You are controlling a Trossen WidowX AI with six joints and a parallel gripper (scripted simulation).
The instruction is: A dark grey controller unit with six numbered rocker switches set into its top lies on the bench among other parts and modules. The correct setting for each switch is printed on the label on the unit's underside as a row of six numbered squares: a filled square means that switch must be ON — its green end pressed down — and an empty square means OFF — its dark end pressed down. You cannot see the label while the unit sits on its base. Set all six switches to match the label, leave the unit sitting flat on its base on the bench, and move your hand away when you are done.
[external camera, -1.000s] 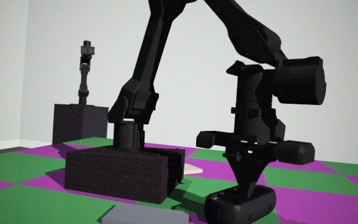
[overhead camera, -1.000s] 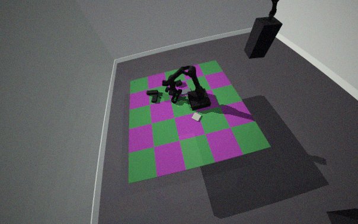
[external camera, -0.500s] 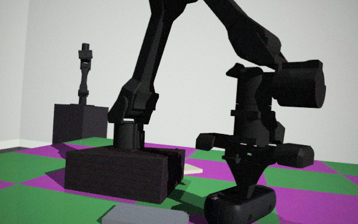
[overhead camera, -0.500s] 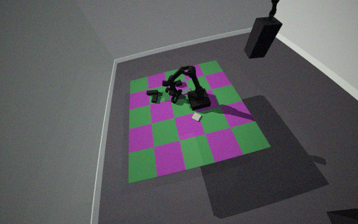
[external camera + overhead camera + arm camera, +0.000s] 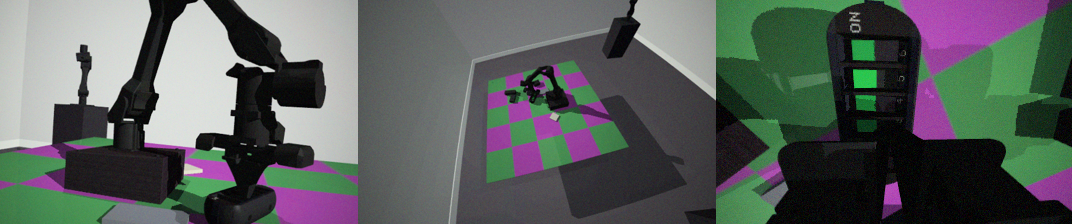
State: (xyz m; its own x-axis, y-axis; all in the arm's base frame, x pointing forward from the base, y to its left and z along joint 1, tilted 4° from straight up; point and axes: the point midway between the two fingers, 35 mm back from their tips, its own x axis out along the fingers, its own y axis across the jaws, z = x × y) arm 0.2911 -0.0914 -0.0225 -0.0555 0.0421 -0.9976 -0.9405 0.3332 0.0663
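Right now my gripper tip is 14 cm past the flat grey plate, 8 cm to the left of it and 3 cm above it. The rest, counted from my gripper tip: cream tile (22 cm behind, 29 cm to the left, 4 cm below).
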